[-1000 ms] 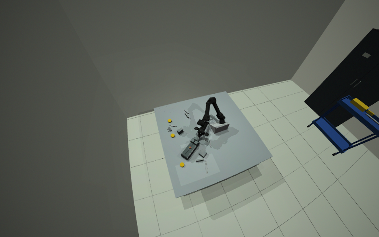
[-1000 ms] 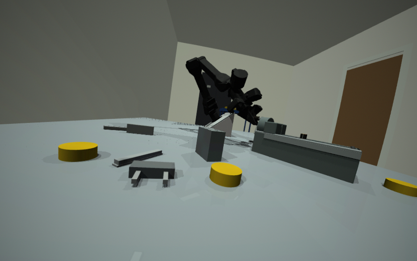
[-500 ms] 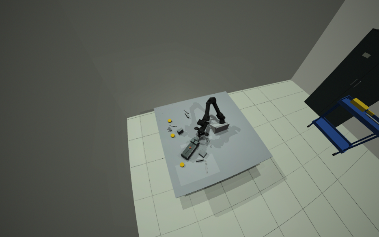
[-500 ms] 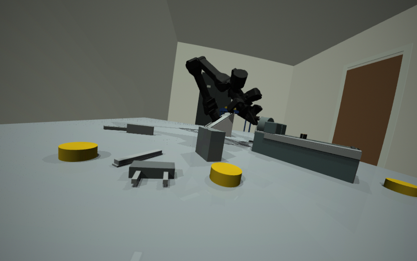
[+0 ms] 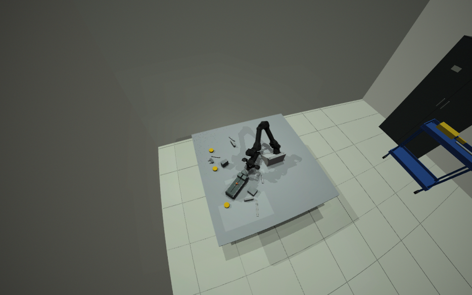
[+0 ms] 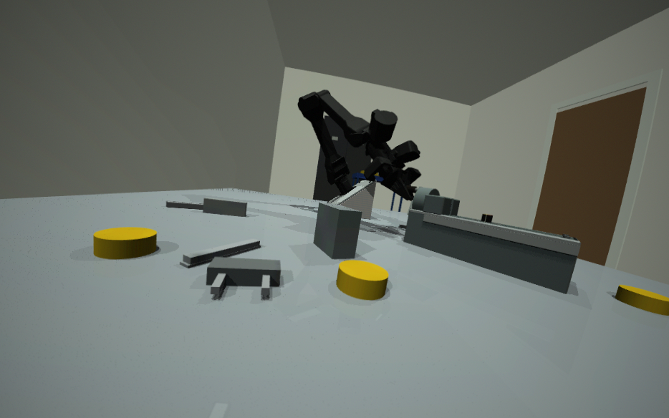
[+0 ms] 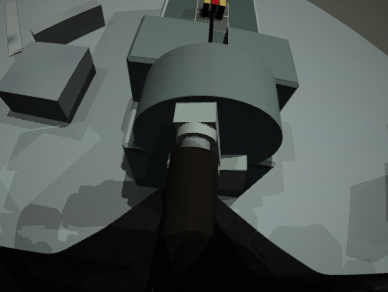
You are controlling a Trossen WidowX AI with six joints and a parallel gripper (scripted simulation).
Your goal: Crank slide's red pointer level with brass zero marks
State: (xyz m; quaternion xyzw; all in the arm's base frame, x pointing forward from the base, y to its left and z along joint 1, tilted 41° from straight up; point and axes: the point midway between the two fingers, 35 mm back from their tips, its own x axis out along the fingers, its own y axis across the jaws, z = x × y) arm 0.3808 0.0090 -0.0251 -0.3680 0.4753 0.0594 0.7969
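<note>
Now: the dark crank handle 1 cm behind my gripper tip, 1 cm to the right of it and 3 cm above it. Also, from my gripper tip: bracket 26 cm ahead, 33 cm to the right, 9 cm below; red pointer 15 cm ahead, 7 cm to the left, 1 cm below.
</note>
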